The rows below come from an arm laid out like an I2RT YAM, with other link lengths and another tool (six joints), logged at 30 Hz.
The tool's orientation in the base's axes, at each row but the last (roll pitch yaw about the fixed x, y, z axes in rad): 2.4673, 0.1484, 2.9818; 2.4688, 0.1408, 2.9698; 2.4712, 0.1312, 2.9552; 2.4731, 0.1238, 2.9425; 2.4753, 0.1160, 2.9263; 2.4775, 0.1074, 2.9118; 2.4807, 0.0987, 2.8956; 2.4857, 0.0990, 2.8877; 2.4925, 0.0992, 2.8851; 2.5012, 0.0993, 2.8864; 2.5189, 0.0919, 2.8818; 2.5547, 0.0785, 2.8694; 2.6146, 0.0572, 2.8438
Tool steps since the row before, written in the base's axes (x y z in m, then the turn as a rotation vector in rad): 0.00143, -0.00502, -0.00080, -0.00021, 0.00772, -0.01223; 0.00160, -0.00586, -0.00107, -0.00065, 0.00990, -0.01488; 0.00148, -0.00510, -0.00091, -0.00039, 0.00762, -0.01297; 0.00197, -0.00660, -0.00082, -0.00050, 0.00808, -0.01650; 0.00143, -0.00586, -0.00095, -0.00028, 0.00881, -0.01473; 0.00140, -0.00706, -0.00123, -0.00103, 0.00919, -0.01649; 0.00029, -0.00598, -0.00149, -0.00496, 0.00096, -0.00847; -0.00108, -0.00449, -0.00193, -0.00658, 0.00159, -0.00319; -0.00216, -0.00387, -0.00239, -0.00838, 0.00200, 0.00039; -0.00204, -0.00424, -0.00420, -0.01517, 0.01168, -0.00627; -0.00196, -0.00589, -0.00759, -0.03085, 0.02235, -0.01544; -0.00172, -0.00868, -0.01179, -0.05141, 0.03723, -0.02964; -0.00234, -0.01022, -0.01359, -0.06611, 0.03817, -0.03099
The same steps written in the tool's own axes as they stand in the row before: -0.00207, -0.00439, -0.00208, 0.00323, -0.00149, 0.01402; -0.00240, -0.00519, -0.00232, 0.00440, -0.00144, 0.01728; -0.00226, -0.00447, -0.00199, 0.00348, -0.00203, 0.01450; -0.00311, -0.00552, -0.00282, 0.00411, -0.00385, 0.01749; -0.00252, -0.00503, -0.00237, 0.00385, -0.00217, 0.01659; -0.00282, -0.00611, -0.00283, 0.00485, -0.00304, 0.01802; -0.00158, -0.00554, -0.00221, 0.00585, -0.00509, 0.00609; 0.00011, -0.00484, -0.00129, 0.00705, -0.00162, 0.00192; 0.00134, -0.00479, -0.00079, 0.00853, 0.00060, -0.00110; 0.00132, -0.00615, 0.00052, 0.01816, 0.00331, 0.00807; 0.00108, -0.00942, 0.00250, 0.03682, 0.00404, 0.01781; 0.00025, -0.01388, 0.00495, 0.06167, 0.00457, 0.03292; 0.00002, -0.01588, 0.00651, 0.07605, 0.00135, 0.03166
